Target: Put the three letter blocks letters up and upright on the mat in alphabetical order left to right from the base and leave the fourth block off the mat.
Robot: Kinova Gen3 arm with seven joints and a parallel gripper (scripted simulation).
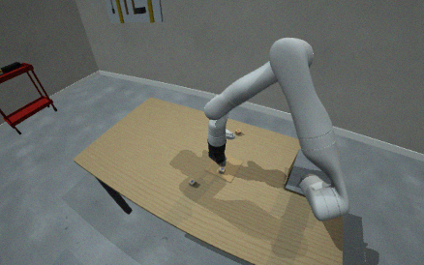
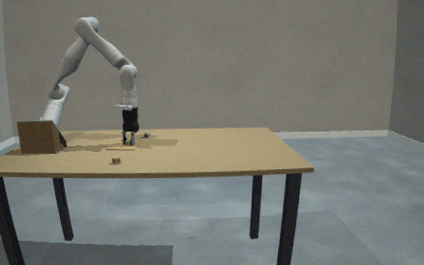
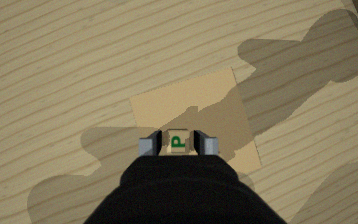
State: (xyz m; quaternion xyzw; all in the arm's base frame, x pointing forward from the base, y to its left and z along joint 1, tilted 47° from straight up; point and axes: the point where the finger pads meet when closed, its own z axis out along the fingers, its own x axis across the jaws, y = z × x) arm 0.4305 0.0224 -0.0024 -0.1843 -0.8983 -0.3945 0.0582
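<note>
Now: hand 1 cm above the green P block. Round my hand: blue K block 3 cm behind, 4 cm to the left, 1 cm below; tan mat 3 cm behind, 2 cm below; blue R block 7 cm ahead, 16 cm to the left, 1 cm below.
</note>
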